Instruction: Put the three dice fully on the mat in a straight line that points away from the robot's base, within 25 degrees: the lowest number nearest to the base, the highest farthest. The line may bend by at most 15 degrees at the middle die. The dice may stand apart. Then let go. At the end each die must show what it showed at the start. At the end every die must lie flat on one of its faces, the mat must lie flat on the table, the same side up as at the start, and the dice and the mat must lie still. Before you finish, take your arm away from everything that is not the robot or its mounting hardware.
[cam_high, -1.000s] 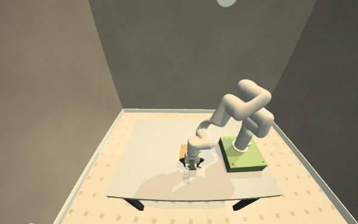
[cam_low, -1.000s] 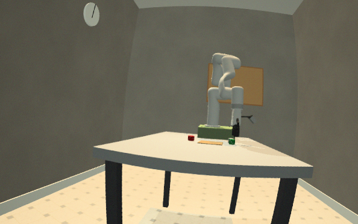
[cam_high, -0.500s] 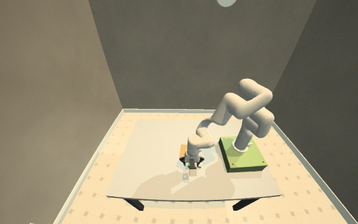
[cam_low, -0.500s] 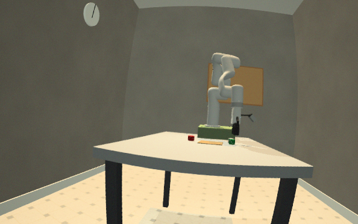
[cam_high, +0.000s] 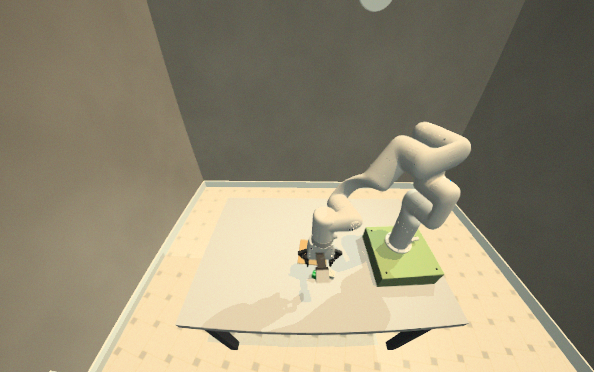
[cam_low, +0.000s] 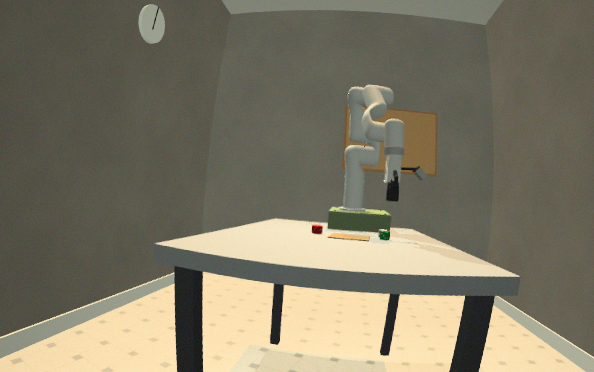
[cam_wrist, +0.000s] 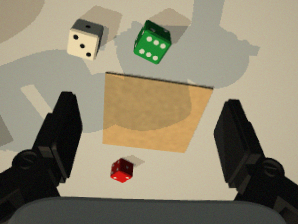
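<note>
Now: hand 70 mm past the red die, 260 mm to the left of it and 130 mm above it. Round my hand: green die 10 mm to the right, 130 mm below; then white die 70 mm behind, 10 mm to the right, 130 mm below; then mat 10 mm behind, 140 mm to the right, 150 mm below.
</note>
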